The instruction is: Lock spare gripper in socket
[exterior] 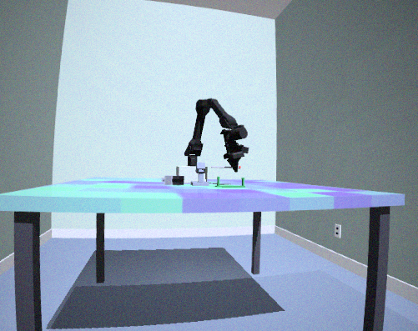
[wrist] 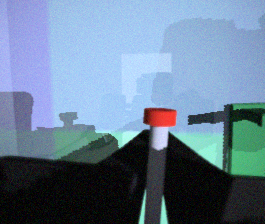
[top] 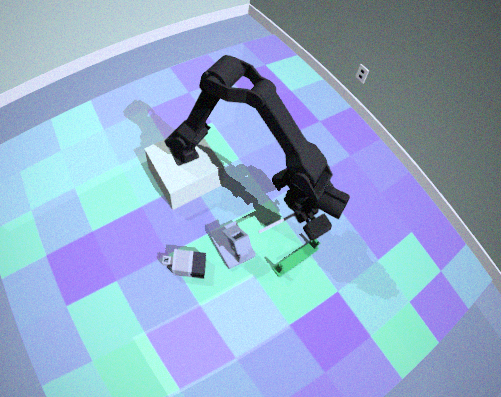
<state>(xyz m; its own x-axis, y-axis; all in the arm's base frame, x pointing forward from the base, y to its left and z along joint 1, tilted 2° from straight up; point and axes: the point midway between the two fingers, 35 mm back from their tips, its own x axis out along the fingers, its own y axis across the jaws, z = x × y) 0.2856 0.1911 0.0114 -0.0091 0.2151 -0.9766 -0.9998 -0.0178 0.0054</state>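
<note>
The green rack lies 9 cm ahead of my gripper tip, 5 cm to the right of it and 4 cm below it. From my gripper tip the other things lie so: spare gripper (2 cm behind, 32 cm to the right, 5 cm below); then grey mount (1 cm behind, 18 cm to the right, 2 cm below).
</note>
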